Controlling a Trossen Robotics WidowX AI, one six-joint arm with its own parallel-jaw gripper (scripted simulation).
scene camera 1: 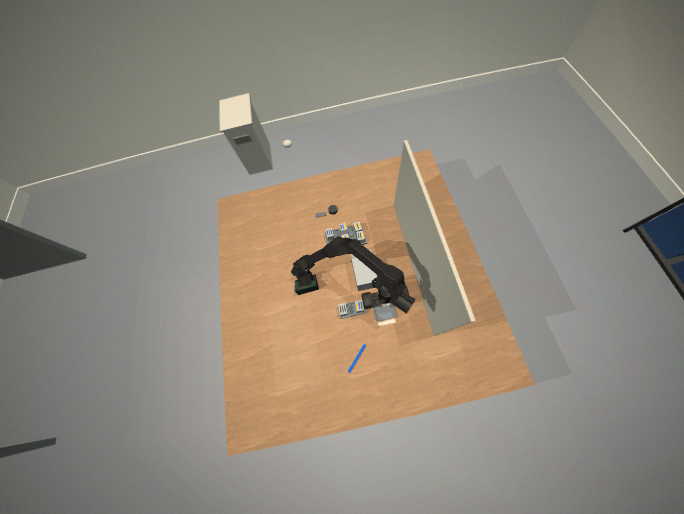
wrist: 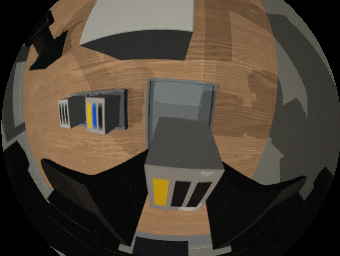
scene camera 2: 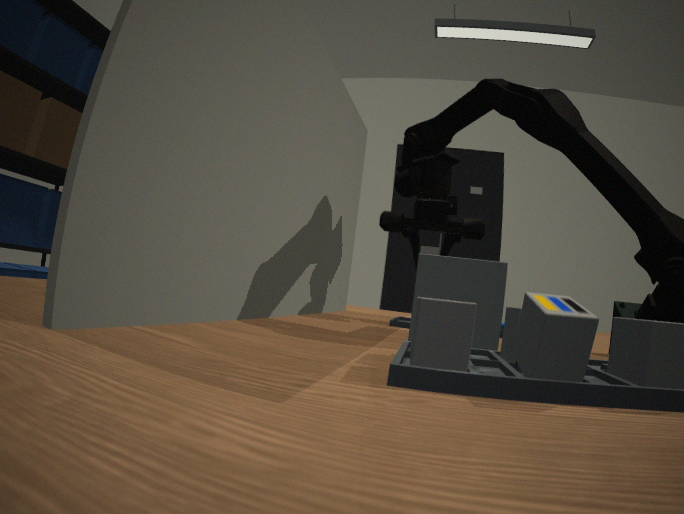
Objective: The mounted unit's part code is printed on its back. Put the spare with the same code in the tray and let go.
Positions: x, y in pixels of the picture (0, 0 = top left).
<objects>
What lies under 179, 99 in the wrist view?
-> A tray.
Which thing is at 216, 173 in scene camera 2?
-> A tall panel.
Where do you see a tall panel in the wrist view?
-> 295, 146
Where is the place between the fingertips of my gripper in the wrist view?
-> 179, 154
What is my gripper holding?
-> A grey spare.
</objects>
